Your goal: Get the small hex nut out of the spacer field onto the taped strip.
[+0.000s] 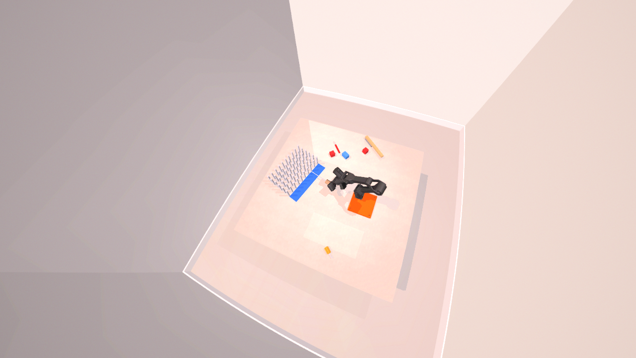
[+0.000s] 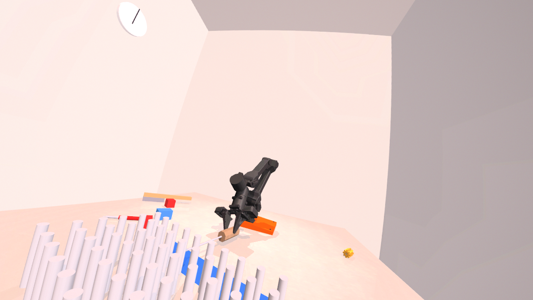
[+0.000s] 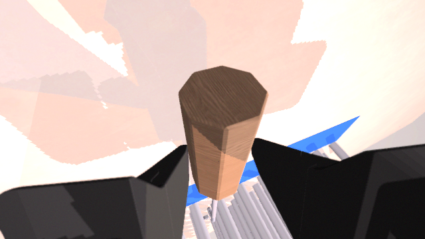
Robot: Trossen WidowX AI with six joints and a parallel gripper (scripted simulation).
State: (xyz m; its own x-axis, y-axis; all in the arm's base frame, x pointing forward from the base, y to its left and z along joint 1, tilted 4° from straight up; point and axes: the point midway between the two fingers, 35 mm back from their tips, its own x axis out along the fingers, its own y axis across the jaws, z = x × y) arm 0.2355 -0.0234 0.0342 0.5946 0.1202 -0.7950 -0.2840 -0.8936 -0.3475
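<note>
My gripper tip is now 20 cm short of the blue taped strip, 3 cm to the right of it and 4 cm above it. From my gripper tip the other things lie so: blue block 4 cm behind, 33 cm to the right, 2 cm below; then red-handled tool 9 cm ahead, 42 cm to the right, 3 cm below; then hook tool 10 cm ahead, 3 cm to the right, 1 cm below.
</note>
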